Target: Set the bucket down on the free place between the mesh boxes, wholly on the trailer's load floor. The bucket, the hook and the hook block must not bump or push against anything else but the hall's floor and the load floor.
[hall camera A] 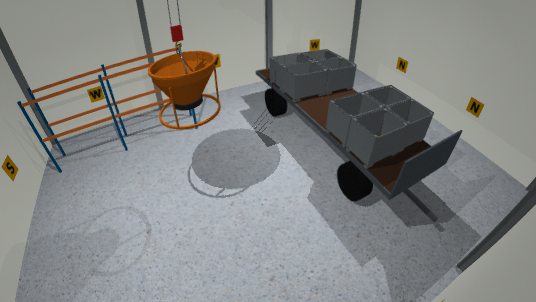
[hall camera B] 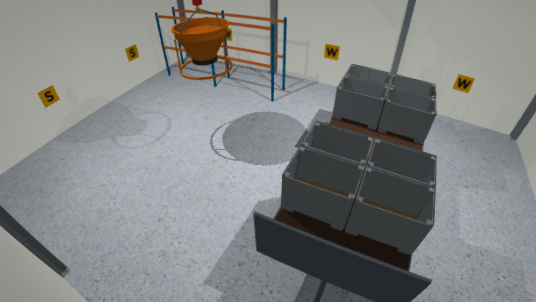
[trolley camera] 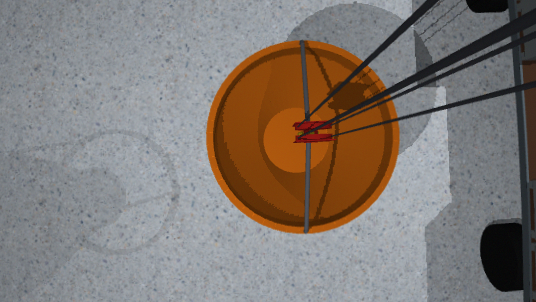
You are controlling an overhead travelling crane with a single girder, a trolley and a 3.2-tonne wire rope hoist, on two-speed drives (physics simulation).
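Observation:
The orange bucket (hall camera A: 182, 87) (hall camera B: 201, 44) (trolley camera: 280, 150) hangs upright in the air, its ring foot above the hall floor. The hook (hall camera A: 178, 46) (hall camera B: 198, 8), my gripper, carries the bucket by its grey bail, under the red hook block (hall camera A: 177, 33) (hall camera B: 197, 2) (trolley camera: 320, 137). In the trolley camera the block hides most of the hook. Grey mesh boxes stand on the trailer in two groups, a far one (hall camera A: 300, 82) (hall camera B: 360, 107) and one near the headboard (hall camera A: 377, 140) (hall camera B: 320, 200). Between them shows the brown load floor (hall camera A: 317, 107) (trolley camera: 530, 130). The bucket is beside the trailer, apart from it.
A blue and orange rack (hall camera A: 112, 112) (hall camera B: 273, 65) stands by the wall, behind the bucket in both hall views. The trailer's headboard (hall camera A: 427, 162) (hall camera B: 340, 260) stands upright at its near end. Its side rail (trolley camera: 523, 165) and black wheels (hall camera A: 355, 181) (trolley camera: 502, 257) face the bucket's side.

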